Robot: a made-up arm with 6 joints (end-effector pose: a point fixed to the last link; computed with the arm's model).
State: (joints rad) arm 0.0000 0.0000 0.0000 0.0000 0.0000 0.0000
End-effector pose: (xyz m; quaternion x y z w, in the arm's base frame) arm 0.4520 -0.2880 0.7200 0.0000 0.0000 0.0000 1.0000
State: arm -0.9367 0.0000 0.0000 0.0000 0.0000 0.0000
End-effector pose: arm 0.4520 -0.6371 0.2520 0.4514 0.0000 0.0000 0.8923
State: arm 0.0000 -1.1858 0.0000 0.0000 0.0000 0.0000
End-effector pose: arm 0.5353 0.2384 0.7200 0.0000 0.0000 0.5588 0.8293
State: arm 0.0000 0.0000 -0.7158 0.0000 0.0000 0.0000
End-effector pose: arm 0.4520 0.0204 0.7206 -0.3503 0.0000 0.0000 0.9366
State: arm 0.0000 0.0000 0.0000 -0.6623 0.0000 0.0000
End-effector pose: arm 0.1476 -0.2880 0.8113 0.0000 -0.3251 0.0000 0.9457
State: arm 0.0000 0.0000 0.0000 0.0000 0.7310 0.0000
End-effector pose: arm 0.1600 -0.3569 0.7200 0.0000 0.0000 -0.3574 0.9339
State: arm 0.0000 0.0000 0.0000 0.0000 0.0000 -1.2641
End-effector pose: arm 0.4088 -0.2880 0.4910 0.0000 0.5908 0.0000 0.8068
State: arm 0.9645 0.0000 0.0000 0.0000 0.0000 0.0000
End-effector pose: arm 0.4520 0.3117 0.7076 -0.4638 0.0000 0.0000 0.8860
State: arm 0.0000 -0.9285 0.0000 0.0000 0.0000 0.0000
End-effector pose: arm 0.5723 0.1218 0.7200 0.0000 0.0000 0.4478 0.8942
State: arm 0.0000 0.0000 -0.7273 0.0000 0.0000 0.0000
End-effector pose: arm 0.4520 0.0251 0.7188 -0.3557 0.0000 0.0000 0.9346
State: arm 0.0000 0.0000 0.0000 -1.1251 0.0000 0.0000
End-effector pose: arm -0.0684 -0.2880 0.7513 0.0000 -0.5333 0.0000 0.8459
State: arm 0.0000 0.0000 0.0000 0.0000 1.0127 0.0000
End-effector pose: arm 0.0466 -0.3249 0.7200 0.0000 0.0000 -0.4850 0.8745
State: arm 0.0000 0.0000 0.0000 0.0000 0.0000 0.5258
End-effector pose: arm 0.3853 -0.2880 0.7979 0.0000 -0.2599 0.0000 0.9656
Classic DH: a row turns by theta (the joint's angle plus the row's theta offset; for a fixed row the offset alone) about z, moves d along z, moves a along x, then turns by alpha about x. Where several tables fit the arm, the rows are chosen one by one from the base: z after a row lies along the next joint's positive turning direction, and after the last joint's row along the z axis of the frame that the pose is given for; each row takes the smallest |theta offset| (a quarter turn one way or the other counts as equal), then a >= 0, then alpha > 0; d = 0 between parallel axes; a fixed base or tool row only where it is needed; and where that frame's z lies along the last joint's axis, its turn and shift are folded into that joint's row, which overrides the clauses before.
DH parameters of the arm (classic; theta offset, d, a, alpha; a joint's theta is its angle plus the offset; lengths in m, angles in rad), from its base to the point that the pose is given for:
base (fixed): -1.5708 0.141 0 1.5708
joint 1: 0 -0.103 -0.037 1.5708
joint 2: 0 -0.167 0.17 1.5708
joint 3: -1.5708 0.064 0.015 1.5708
joint 4: 1.5708 0.192 0.049 -1.5708
joint 5: 0 -0.312 0.058 -1.5708
joint 6: 0 0.347 0.178 -1.5708
tool (fixed): 0 0.085 0 0

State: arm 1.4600 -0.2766 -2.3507 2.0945 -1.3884 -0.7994
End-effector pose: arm 0.3695 0.1671 0.8539 -0.3395 0.2717 -0.8447 0.3120
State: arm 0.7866 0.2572 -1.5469 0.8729 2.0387 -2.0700
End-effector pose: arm 0.1110 0.0352 -0.0809 0.1683 -0.4931 -0.7788 0.3493
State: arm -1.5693 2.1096 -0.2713 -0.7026 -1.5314 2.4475
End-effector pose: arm 0.0531 -0.6776 0.0585 0.1364 -0.6980 -0.4056 0.5742
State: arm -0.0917 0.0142 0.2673 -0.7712 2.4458 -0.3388
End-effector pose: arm -0.3277 0.1360 0.3966 0.5468 0.0670 -0.8012 0.2335
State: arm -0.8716 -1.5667 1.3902 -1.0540 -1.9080 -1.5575
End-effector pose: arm 0.5550 -0.4200 0.6822 0.0620 -0.5291 0.6814 0.5019
